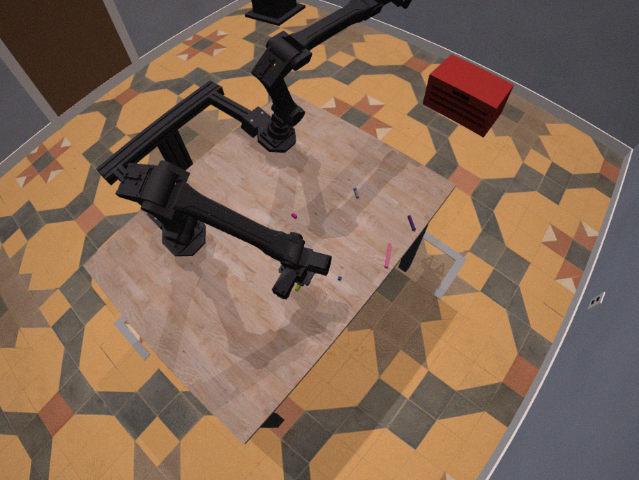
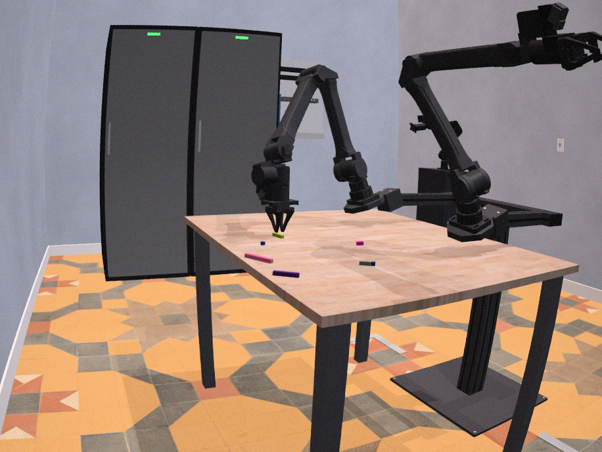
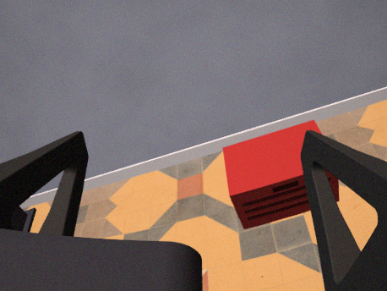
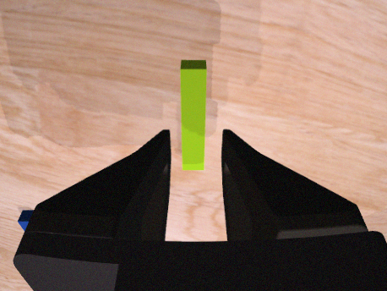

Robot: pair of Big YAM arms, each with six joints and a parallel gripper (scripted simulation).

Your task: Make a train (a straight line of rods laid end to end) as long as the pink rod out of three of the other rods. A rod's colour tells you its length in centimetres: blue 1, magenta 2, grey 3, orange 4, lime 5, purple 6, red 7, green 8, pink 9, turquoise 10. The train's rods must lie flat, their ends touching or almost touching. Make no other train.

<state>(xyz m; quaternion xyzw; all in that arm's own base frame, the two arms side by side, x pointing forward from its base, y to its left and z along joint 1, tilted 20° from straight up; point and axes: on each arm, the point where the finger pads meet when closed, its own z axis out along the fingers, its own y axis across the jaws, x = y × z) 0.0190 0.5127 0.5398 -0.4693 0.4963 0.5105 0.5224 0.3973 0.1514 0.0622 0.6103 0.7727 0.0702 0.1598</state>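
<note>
My right hand is 2 cm above the lime rod. The rest, counted from my right hand: grey rod: 40 cm to the left, 3 cm behind, 2 cm below.
</note>
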